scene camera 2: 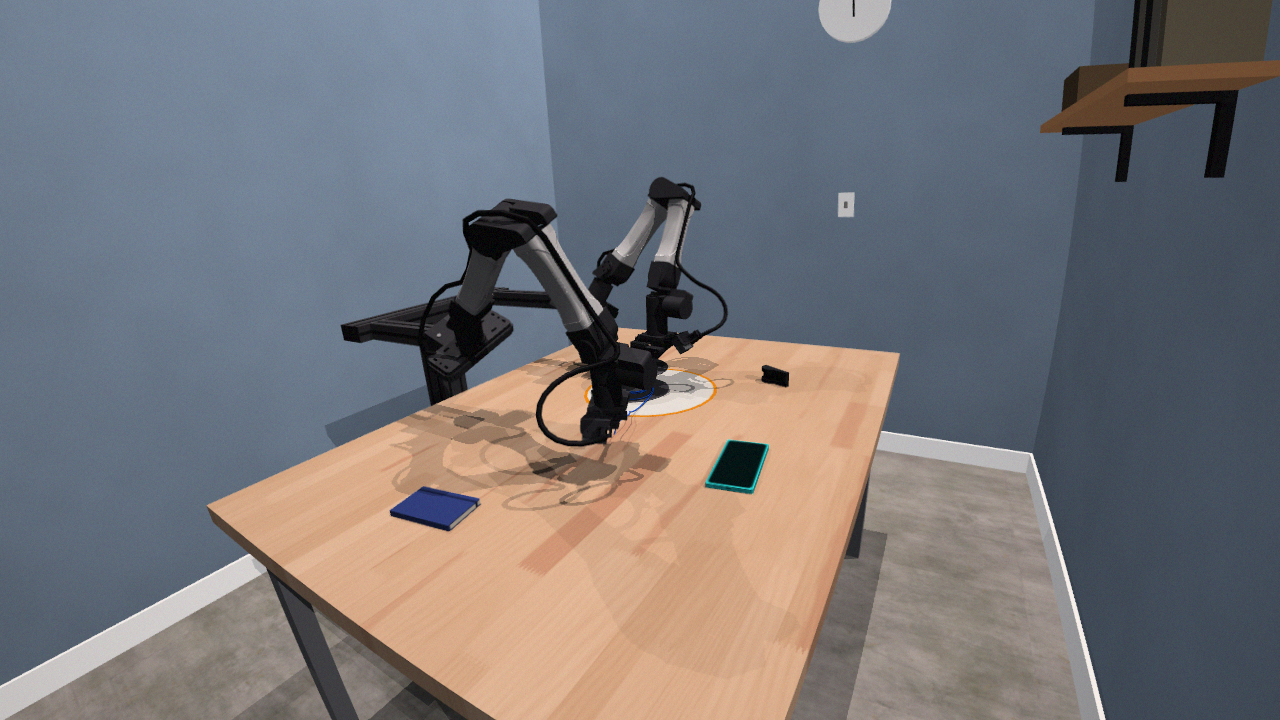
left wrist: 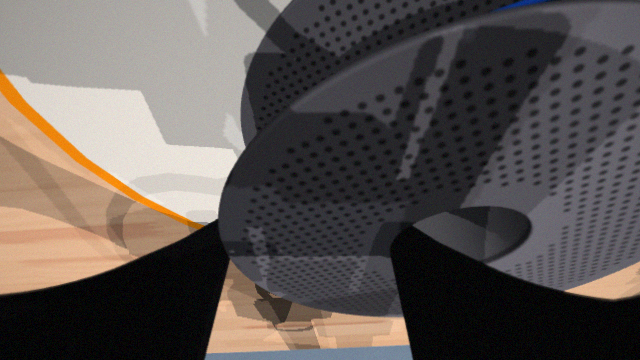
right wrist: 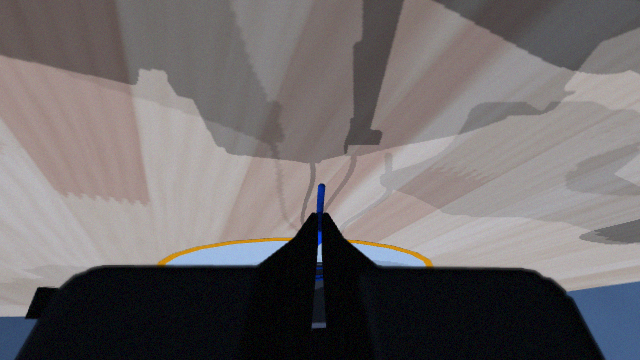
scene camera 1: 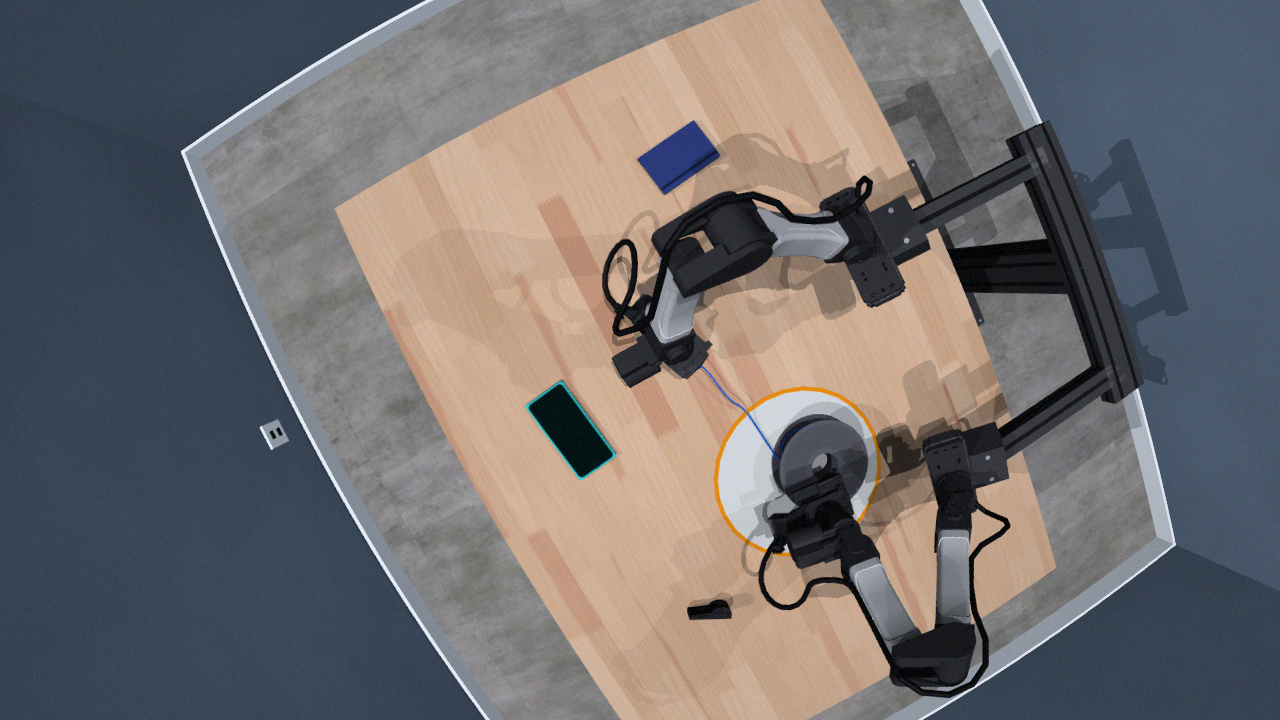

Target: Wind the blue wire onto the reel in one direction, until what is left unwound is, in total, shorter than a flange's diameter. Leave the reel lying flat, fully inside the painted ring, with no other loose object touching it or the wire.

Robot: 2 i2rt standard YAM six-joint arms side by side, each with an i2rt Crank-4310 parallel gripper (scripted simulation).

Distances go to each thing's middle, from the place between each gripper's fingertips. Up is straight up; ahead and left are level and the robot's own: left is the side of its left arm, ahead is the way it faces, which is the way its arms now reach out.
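Labels:
My left gripper [scene camera 1: 833,489] is 2 cm above the dark grey reel [scene camera 1: 838,439] and 6 cm to the left of it. Counted from my right hand [scene camera 2: 616,427], the reel is 1 cm below, 14 cm behind and 29 cm to the left.

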